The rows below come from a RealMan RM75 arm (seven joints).
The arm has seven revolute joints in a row. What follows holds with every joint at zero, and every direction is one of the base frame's. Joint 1 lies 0.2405 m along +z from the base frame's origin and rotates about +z. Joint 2 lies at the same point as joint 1 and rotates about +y. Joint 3 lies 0.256 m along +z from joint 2 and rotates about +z. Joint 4 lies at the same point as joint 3 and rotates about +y. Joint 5 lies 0.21 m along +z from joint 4 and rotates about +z. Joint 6 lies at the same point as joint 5 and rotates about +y. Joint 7 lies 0.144 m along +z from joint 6 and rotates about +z. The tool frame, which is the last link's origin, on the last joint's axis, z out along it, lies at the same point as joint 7; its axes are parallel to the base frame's.
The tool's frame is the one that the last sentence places.
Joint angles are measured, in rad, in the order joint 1, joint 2, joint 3, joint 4, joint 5, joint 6, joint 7. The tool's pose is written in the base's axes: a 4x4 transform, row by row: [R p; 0 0 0 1], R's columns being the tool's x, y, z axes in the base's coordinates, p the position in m. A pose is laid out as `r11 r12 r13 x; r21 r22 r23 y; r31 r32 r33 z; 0 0 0 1`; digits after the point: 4 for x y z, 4 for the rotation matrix.
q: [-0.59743, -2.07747, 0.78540, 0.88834, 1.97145, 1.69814, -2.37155]
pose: 0.3638 0.8293 0.4242 -0.2011; 0.8557 -0.4775 0.1995 0.3465; 0.3680 0.2904 -0.8833 0.0256; 0 0 0 1
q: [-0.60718, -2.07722, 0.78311, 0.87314, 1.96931, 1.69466, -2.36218]
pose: 0.3669 0.8245 0.4308 -0.1994; 0.8537 -0.4824 0.1961 0.3481; 0.3695 0.2958 -0.8809 0.0238; 0 0 0 1
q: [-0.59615, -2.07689, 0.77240, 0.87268, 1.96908, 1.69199, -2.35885]
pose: 0.3528 0.8304 0.4313 -0.2041; 0.8548 -0.4735 0.2125 0.3469; 0.3807 0.2937 -0.8768 0.0255; 0 0 0 1
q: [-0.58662, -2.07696, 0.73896, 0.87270, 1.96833, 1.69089, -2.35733]
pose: 0.3251 0.8371 0.4399 -0.2095; 0.8529 -0.4605 0.2460 0.3469; 0.4086 0.2952 -0.8637 0.0306; 0 0 0 1
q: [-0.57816, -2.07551, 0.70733, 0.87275, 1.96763, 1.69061, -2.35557]
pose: 0.3003 0.8431 0.4461 -0.2147; 0.8492 -0.4493 0.2775 0.3469; 0.4344 0.2955 -0.8508 0.0360; 0 0 0 1
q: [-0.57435, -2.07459, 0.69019, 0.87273, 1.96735, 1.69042, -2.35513]
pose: 0.2870 0.8461 0.4491 -0.2174; 0.8467 -0.4434 0.2943 0.3469; 0.4481 0.2958 -0.8436 0.0389; 0 0 0 1
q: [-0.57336, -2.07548, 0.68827, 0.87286, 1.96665, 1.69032, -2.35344]
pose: 0.2859 0.8458 0.4504 -0.2177; 0.8458 -0.4437 0.2963 0.3468; 0.4504 0.2962 -0.8422 0.0390; 0 0 0 1
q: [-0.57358, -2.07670, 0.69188, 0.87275, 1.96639, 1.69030, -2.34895]
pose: 0.2916 0.8437 0.4507 -0.2171; 0.8447 -0.4482 0.2926 0.3465; 0.4489 0.2953 -0.8434 0.0380; 0 0 0 1
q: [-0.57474, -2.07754, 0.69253, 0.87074, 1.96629, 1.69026, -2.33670]
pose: 0.3015 0.8395 0.4520 -0.2167; 0.8400 -0.4582 0.2906 0.3465; 0.4510 0.2920 -0.8434 0.0372; 0 0 0 1
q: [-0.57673, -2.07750, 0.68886, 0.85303, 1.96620, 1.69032, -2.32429]
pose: 0.2992 0.8372 0.4578 -0.2178; 0.8414 -0.4578 0.2871 0.3459; 0.4500 0.2993 -0.8414 0.0348; 0 0 0 1
